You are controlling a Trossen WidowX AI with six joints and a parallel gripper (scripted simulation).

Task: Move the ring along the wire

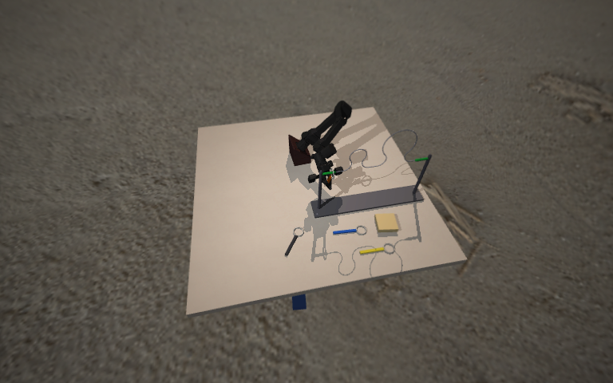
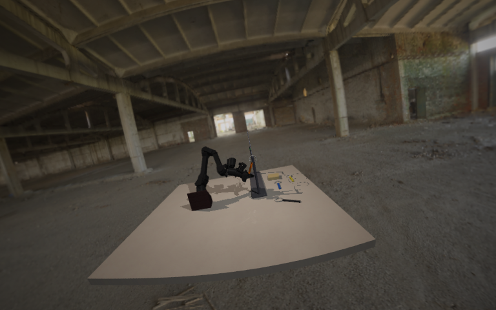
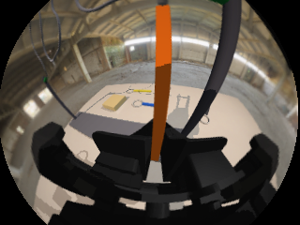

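Right now my gripper tip is 9 cm below the orange-handled ring. Round my gripper tip: tan block: 18 cm ahead, 26 cm to the left, 12 cm below; then black-handled ring: 17 cm ahead, 22 cm to the right, 13 cm below; then blue-handled ring: 19 cm ahead, 8 cm to the left, 13 cm below.
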